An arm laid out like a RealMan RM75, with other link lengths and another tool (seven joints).
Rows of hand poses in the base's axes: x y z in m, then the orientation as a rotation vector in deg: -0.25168, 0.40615, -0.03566, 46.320, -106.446, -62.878; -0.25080, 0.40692, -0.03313, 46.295, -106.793, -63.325; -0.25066, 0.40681, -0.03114, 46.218, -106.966, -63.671; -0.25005, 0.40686, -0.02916, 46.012, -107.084, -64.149; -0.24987, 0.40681, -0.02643, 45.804, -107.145, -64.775; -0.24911, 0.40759, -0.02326, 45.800, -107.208, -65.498; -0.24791, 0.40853, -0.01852, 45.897, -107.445, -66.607; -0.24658, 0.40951, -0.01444, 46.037, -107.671, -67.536; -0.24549, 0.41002, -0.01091, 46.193, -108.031, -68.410; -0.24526, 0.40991, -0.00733, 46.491, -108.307, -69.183; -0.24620, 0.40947, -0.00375, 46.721, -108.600, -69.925; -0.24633, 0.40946, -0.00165, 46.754, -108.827, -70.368; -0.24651, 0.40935, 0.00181, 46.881, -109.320, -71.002
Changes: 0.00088, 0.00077, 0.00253, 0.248, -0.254, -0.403; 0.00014, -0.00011, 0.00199, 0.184, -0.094, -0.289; 0.00061, 0.00005, 0.00198, 0.233, 0.015, -0.384; 0.00018, -0.00005, 0.00273, 0.345, 0.055, -0.426; 0.00076, 0.00078, 0.00317, 0.492, -0.061, -0.378; 0.00120, 0.00094, 0.00474, 0.771, -0.259, -0.605; 0.00133, 0.00098, 0.00408, 0.662, -0.274, -0.495; 0.00109, 0.00051, 0.00353, 0.605, -0.383, -0.532; 0.00023, -0.00011, 0.00358, 0.601, -0.399, -0.376; -0.00094, -0.00044, 0.00358, 0.550, -0.374, -0.401; -0.00013, -0.00001, 0.00210, 0.281, -0.204, -0.314; -0.00018, -0.00011, 0.00346, 0.400, -0.460, -0.504
